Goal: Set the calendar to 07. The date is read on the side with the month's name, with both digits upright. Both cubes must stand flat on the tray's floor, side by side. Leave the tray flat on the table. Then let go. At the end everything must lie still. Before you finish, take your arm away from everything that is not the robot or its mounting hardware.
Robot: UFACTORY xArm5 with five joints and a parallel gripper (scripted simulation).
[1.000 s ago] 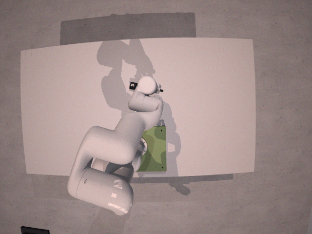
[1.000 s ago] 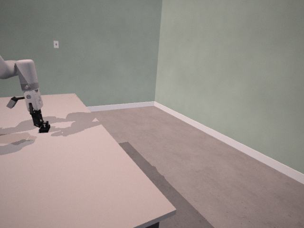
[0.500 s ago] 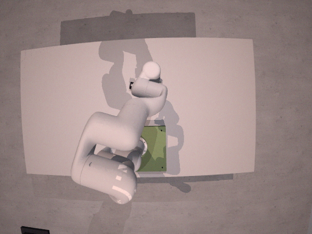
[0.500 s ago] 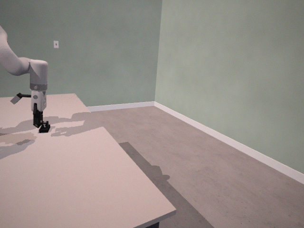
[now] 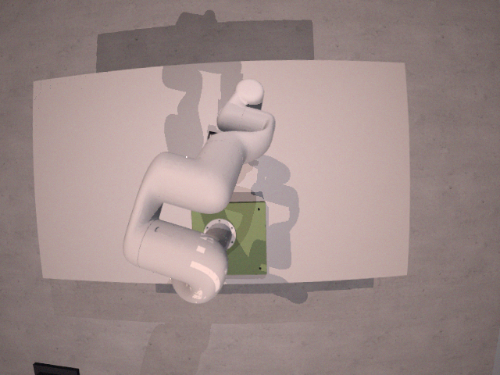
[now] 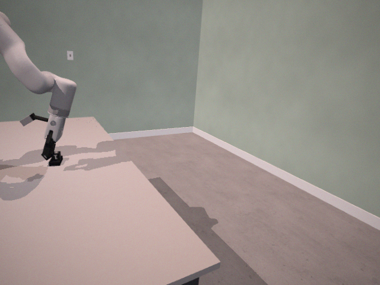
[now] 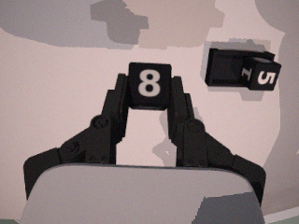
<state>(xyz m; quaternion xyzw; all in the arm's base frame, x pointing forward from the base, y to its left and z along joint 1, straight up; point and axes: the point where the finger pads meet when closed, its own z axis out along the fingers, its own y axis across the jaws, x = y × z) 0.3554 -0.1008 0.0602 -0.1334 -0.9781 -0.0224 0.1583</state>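
The black cube is 2 cm below my hand and 1 cm behind it. Round my hand: black calendar tray (11 cm to the left, 9 cm below, 2 cm ahead).
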